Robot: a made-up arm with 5 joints.
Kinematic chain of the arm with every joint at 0, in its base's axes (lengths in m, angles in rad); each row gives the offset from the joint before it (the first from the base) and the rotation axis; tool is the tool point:
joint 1: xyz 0 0 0.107 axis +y
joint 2: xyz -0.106 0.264 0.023 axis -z
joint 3: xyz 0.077 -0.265 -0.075 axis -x
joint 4: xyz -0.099 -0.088 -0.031 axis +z
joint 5: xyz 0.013 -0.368 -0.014 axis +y
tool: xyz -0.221 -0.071 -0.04
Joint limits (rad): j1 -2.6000..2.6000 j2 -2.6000..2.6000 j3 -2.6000..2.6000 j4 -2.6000..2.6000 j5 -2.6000..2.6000
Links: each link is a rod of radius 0.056 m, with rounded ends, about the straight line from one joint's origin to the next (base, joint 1, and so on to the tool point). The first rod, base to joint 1, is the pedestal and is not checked.
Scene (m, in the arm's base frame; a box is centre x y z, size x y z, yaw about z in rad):
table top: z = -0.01
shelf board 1: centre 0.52 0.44 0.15 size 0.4 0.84 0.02 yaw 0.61
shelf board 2: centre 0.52 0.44 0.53 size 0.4 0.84 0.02 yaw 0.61
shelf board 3: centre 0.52 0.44 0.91 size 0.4 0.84 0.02 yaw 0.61
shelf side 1: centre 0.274 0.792 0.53 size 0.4 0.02 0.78 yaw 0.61
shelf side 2: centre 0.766 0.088 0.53 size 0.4 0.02 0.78 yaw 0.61
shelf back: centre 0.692 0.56 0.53 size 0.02 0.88 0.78 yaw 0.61
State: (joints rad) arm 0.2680 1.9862 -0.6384 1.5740 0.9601
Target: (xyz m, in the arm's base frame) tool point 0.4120 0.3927 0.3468
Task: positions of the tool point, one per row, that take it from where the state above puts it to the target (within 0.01 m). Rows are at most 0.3 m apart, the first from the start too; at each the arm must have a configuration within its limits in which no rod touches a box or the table.
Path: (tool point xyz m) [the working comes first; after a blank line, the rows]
Joints at the target: 1.9029 2.6000 -1.0072 2.6000 1.9644
Straight joint move there: touches shelf board 2.

1: -0.6033 0.1162 0.4456
2: -0.3779 0.1494 0.5888
3: -0.1277 0.1873 0.6117
4: 0.0865 0.2242 0.5192
5: 0.2147 0.2548 0.3468
6: 0.3201 0.3251 0.3619
7: 0.4120 0.3927 0.3468

